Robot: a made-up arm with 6 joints.
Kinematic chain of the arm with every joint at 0, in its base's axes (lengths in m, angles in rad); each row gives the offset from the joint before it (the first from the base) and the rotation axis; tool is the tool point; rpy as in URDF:
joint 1: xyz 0 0.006 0.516 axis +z
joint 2: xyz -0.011 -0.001 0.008 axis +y
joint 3: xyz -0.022 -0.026 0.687 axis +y
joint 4: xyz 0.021 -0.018 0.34 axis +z
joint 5: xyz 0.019 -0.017 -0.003 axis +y
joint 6: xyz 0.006 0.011 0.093 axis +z
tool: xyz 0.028 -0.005 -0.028 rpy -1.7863 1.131 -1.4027
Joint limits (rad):
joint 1: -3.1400..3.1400
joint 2: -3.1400..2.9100
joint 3: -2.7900..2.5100
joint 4: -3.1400..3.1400
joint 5: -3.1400..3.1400
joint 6: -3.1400..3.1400
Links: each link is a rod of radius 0.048 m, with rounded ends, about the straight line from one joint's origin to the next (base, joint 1, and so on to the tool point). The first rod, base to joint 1, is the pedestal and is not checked.
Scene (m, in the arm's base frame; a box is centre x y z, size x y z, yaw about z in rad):
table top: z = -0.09
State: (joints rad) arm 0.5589 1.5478 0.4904 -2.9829 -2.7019 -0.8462
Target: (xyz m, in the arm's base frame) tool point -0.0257 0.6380 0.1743
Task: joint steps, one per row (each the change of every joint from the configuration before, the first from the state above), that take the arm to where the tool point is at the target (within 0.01 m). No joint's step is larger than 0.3 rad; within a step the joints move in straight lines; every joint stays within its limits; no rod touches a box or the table.
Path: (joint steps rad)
1: 0.2678 0.0348 0.2346 -0.0124 0.0175 0.0066
2: 0.2679 0.0348 0.2346 -0.0124 0.0175 0.0065
3: 0.2678 0.0348 0.2347 -0.0124 0.0176 0.0066
4: 0.2678 0.0348 0.2346 -0.0124 0.0175 0.0066

